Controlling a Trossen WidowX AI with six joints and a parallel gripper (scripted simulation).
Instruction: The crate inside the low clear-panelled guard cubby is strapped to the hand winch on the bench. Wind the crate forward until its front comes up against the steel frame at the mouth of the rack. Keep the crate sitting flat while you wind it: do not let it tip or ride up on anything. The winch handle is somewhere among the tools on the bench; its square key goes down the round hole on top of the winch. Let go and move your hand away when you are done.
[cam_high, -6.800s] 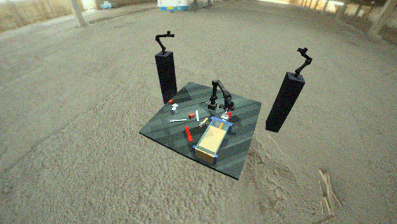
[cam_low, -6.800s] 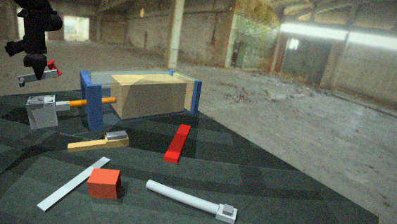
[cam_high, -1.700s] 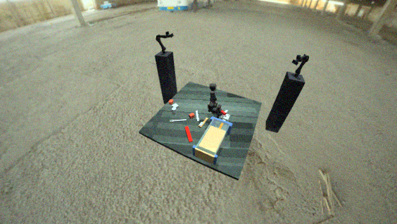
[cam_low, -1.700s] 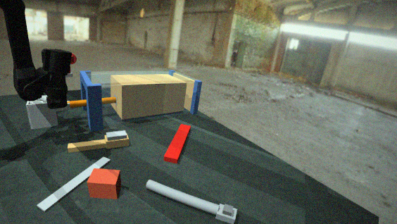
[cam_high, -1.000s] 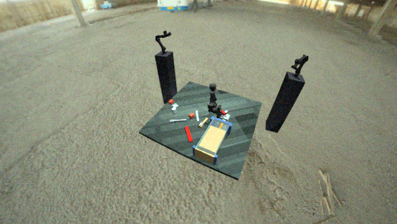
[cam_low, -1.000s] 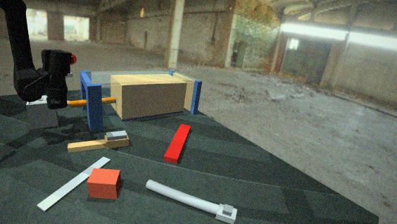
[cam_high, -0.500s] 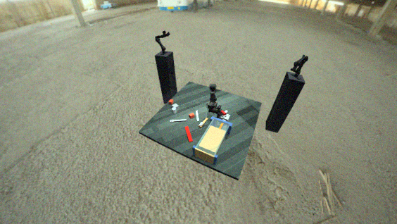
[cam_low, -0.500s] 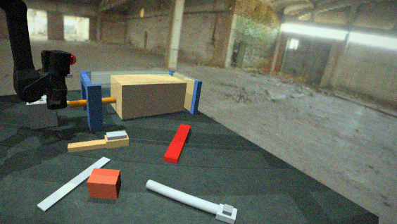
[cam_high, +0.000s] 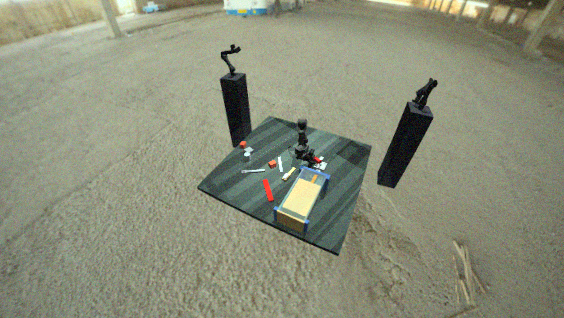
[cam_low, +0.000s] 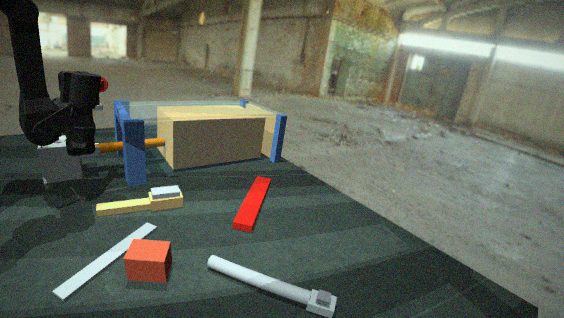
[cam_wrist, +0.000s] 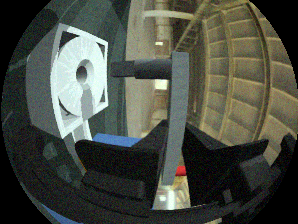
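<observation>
Now: gripper tip 10 mm to the left of the winch handle, 10 mm below it and 10 mm short of it. The rest, counted from my gripper tip: wooden-handled tool (250 mm to the right, 160 mm below, 90 mm ahead); then winch (140 mm below, 70 mm behind, 10 mm to the right); then red knob (50 mm ahead, 40 mm above, 20 mm to the right).
</observation>
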